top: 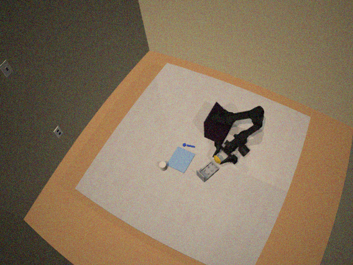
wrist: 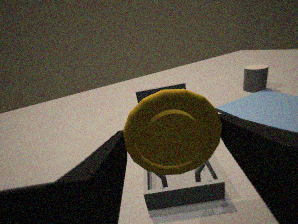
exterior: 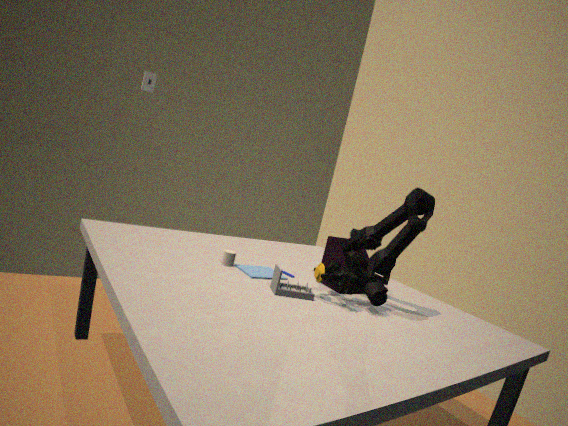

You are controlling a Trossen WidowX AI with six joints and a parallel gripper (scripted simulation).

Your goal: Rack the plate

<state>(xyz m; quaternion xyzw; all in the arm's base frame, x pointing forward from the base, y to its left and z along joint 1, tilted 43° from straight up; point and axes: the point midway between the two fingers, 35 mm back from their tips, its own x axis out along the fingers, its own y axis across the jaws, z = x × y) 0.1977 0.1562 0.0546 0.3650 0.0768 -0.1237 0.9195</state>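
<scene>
My gripper tip is now 60 mm short of the grey dish rack, 20 mm to the left of it and 60 mm above it. Also, from my gripper tip: white cup 180 mm ahead, 280 mm to the right, 60 mm below; then blue spoon 40 mm behind, 240 mm to the right, 80 mm below; then yellow plate 10 mm behind.
</scene>
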